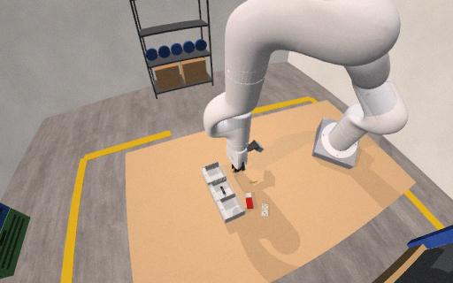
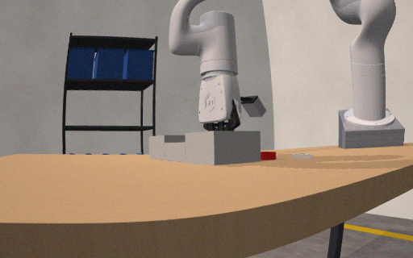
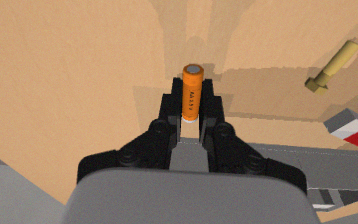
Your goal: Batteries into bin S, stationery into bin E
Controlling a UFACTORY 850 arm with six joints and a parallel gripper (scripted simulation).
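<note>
My gripper is now 2 cm above the orange battery. From my hand the other things lie so: bin 10 cm ahead, 9 cm to the left; brass bolt 4 cm behind, 9 cm to the left, 2 cm below; black battery 9 cm ahead, 9 cm to the left, 1 cm below.
</note>
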